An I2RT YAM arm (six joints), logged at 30 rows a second.
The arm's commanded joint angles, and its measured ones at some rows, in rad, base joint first. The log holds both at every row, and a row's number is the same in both.
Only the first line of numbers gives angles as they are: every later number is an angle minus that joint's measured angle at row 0.
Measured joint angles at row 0:
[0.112 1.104 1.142 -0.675 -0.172 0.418]
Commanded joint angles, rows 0 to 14:
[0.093 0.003 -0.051 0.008 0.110 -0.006]
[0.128 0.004 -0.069 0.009 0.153 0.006]
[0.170 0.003 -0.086 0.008 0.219 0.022]
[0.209 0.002 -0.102 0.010 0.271 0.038]
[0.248 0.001 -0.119 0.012 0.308 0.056]
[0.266 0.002 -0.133 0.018 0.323 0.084]
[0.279 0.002 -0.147 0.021 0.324 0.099]
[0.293 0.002 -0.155 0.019 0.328 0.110]
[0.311 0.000 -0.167 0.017 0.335 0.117]
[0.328 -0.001 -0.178 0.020 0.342 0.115]
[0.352 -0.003 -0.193 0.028 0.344 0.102]
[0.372 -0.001 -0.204 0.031 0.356 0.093]
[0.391 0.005 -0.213 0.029 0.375 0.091]
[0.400 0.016 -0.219 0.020 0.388 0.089]
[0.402 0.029 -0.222 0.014 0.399 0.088]
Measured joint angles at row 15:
[0.360 0.004 -0.205 0.002 0.313 0.082]
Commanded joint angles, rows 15 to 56:
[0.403 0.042 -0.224 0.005 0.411 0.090]
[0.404 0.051 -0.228 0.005 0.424 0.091]
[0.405 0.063 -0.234 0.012 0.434 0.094]
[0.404 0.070 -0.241 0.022 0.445 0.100]
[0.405 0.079 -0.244 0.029 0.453 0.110]
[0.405 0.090 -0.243 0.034 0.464 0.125]
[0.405 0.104 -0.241 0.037 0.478 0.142]
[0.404 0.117 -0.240 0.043 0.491 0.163]
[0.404 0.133 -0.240 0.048 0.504 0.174]
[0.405 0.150 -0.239 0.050 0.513 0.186]
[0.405 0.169 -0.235 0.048 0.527 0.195]
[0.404 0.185 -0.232 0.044 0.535 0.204]
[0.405 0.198 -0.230 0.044 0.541 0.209]
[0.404 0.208 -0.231 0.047 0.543 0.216]
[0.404 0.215 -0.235 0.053 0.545 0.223]
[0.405 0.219 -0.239 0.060 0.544 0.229]
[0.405 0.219 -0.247 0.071 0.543 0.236]
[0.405 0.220 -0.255 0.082 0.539 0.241]
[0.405 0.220 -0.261 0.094 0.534 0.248]
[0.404 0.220 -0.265 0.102 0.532 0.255]
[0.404 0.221 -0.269 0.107 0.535 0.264]
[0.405 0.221 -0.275 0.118 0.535 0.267]
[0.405 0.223 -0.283 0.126 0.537 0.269]
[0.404 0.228 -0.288 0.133 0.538 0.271]
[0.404 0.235 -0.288 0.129 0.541 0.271]
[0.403 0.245 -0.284 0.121 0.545 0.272]
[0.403 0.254 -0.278 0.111 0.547 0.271]
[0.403 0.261 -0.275 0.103 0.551 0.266]
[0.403 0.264 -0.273 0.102 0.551 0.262]
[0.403 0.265 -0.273 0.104 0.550 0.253]
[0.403 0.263 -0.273 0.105 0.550 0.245]
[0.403 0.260 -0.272 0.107 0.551 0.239]
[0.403 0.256 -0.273 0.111 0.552 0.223]
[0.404 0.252 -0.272 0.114 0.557 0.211]
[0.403 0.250 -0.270 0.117 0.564 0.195]
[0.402 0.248 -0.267 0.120 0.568 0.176]
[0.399 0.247 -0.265 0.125 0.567 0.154]
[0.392 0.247 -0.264 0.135 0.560 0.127]
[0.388 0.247 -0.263 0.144 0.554 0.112]
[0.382 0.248 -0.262 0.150 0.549 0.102]
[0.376 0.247 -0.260 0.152 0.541 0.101]
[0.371 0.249 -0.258 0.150 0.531 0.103]
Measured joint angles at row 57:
[0.390 0.262 -0.284 0.112 0.520 0.161]
